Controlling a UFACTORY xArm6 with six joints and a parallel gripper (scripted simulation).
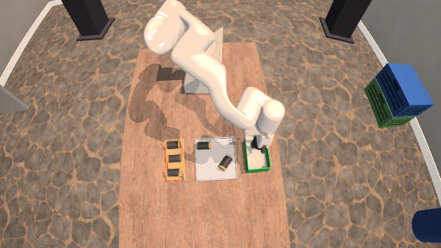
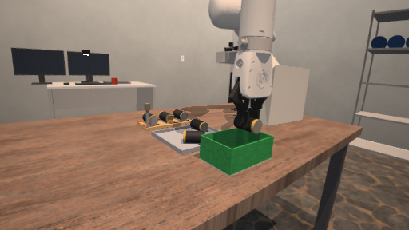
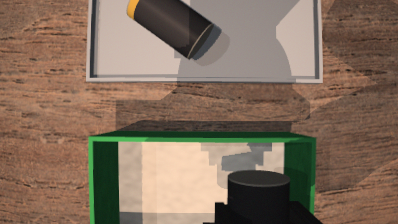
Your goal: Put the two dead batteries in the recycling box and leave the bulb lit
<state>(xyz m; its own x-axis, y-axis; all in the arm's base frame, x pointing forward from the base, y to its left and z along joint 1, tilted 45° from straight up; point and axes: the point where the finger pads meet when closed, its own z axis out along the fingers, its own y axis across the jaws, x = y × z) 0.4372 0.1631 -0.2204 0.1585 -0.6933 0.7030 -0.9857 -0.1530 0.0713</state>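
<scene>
Right now the green recycling box is 3 cm ahead of my hand and 8 cm below it. Also, from my hand: grey tray: 6 cm ahead, 18 cm to the right, 10 cm below.
</scene>
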